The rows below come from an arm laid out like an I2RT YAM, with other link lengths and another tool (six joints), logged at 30 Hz.
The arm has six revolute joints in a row. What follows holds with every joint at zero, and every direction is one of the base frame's. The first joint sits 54.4 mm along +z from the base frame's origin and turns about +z. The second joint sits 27.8 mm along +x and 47.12 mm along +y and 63.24 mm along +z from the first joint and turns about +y. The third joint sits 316.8 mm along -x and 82.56 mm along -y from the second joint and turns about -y. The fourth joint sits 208.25 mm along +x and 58.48 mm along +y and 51 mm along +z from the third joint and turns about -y. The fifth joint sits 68.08 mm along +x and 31.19 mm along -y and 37.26 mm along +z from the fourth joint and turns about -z. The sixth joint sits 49.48 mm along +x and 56.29 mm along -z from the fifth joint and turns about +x. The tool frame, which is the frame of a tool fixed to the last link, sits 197 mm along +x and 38 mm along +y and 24 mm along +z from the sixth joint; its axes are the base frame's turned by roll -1.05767, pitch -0.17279 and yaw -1.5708 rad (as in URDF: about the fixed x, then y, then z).
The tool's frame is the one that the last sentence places.
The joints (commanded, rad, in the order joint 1, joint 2, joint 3, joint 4, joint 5, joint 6), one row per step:
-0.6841, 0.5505, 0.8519, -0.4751, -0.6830, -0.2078
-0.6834, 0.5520, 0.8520, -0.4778, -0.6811, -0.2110
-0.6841, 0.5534, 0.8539, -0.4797, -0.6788, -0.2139
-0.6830, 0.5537, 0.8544, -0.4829, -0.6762, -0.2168
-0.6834, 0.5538, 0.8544, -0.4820, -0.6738, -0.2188
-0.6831, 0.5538, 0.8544, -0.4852, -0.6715, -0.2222
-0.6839, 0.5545, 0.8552, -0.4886, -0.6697, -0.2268
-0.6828, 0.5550, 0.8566, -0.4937, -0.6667, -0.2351
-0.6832, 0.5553, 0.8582, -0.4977, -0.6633, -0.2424
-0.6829, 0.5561, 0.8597, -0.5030, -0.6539, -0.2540
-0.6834, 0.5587, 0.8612, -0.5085, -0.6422, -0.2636
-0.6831, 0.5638, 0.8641, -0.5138, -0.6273, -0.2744
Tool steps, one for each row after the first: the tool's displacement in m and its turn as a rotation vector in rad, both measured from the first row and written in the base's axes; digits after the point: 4 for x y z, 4 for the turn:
0.0002, -0.0004, -0.0010, -0.0008, 0.0034, -0.0007
0.0004, -0.0011, -0.0010, -0.0031, 0.0047, -0.0033
0.0004, -0.0014, -0.0018, -0.0045, 0.0073, -0.0044
0.0005, -0.0020, -0.0018, -0.0073, 0.0070, -0.0068
0.0004, -0.0024, -0.0027, -0.0090, 0.0097, -0.0083
0.0005, -0.0029, -0.0035, -0.0117, 0.0125, -0.0102
0.0003, -0.0030, -0.0046, -0.0177, 0.0161, -0.0109
0.0002, -0.0037, -0.0053, -0.0237, 0.0187, -0.0135
0.0003, -0.0056, -0.0069, -0.0337, 0.0236, -0.0207
0.0008, -0.0085, -0.0087, -0.0407, 0.0306, -0.0311
0.0017, -0.0124, -0.0105, -0.0490, 0.0389, -0.0435

